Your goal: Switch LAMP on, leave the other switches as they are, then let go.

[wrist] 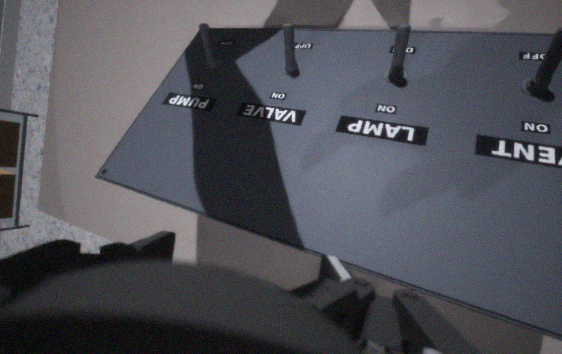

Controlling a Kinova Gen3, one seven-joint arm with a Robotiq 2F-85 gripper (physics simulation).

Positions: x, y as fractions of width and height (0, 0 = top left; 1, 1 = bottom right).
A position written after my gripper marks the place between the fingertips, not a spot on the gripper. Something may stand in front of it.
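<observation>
There's a switch panel (0.77, 0.50) that I can see, and my gripper (0.44, 0.74) is visible too.
</observation>
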